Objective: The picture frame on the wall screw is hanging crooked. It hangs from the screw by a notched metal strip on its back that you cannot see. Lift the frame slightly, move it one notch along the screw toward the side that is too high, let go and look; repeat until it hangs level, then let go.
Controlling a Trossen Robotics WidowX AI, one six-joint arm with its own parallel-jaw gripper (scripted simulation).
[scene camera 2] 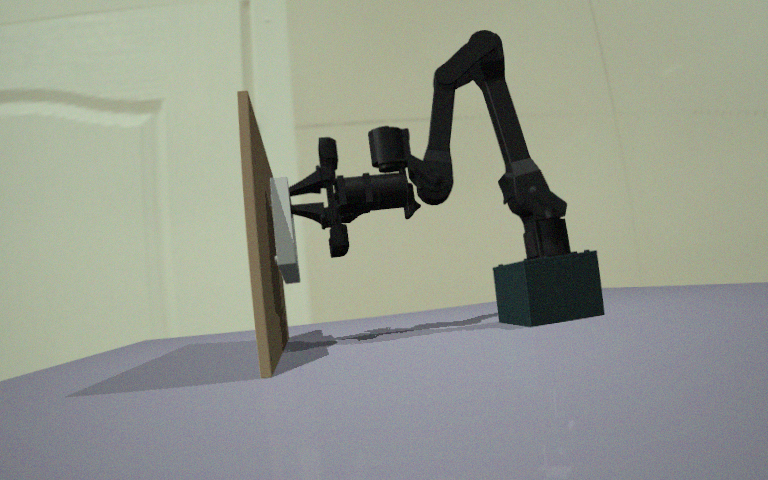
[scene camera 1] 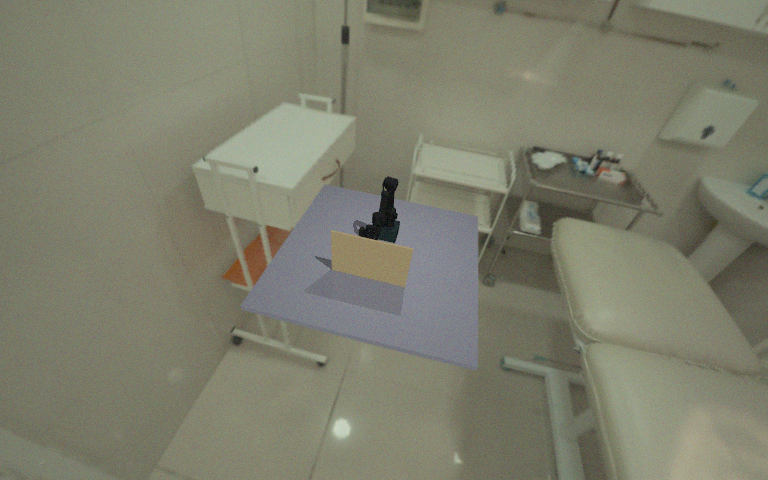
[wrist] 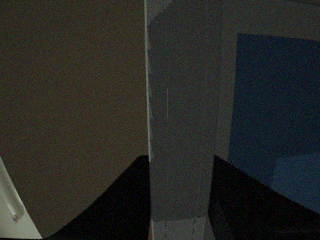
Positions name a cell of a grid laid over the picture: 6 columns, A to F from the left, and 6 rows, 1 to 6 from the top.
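Scene:
Scene camera 1 does not show a picture frame, which is hidden there by a wall board. Still, I see the picture frame in the wrist view (E3), and the picture frame shows in scene camera 2 (C3) as well.

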